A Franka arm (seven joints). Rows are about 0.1 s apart.
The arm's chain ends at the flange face. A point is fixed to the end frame.
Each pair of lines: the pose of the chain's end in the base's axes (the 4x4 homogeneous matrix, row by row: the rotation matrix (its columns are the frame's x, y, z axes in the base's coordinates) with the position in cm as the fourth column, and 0 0 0 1 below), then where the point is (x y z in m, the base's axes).
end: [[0.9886, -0.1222, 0.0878, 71.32], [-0.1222, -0.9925, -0.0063, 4.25], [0.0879, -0.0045, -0.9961, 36.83], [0, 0, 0, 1]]
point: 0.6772 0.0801 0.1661
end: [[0.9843, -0.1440, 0.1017, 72.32], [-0.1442, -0.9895, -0.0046, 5.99], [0.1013, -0.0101, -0.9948, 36.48], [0, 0, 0, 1]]
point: 0.6909 0.0990 0.1623
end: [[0.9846, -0.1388, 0.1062, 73.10], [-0.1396, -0.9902, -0.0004, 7.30], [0.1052, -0.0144, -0.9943, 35.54], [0, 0, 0, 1]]
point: 0.6994 0.1127 0.1529
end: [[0.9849, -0.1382, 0.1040, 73.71], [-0.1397, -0.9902, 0.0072, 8.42], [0.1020, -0.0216, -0.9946, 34.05], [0, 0, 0, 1]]
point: 0.7050 0.1254 0.1383
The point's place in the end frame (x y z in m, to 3 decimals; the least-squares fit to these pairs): -0.058 -0.032 0.198
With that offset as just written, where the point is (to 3 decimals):
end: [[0.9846, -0.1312, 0.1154, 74.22], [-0.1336, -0.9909, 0.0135, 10.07], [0.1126, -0.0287, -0.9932, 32.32], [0, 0, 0, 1]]
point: 0.712 0.143 0.121
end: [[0.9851, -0.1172, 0.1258, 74.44], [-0.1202, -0.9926, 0.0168, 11.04], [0.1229, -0.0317, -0.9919, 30.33], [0, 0, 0, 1]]
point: 0.716 0.152 0.101
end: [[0.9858, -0.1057, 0.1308, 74.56], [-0.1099, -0.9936, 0.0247, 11.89], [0.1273, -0.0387, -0.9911, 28.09], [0, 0, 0, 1]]
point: 0.718 0.162 0.079
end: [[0.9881, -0.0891, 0.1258, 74.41], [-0.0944, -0.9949, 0.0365, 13.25], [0.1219, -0.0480, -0.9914, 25.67], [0, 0, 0, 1]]
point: 0.715 0.177 0.055
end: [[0.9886, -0.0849, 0.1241, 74.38], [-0.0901, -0.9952, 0.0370, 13.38], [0.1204, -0.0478, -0.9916, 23.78], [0, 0, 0, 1]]
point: 0.714 0.178 0.036
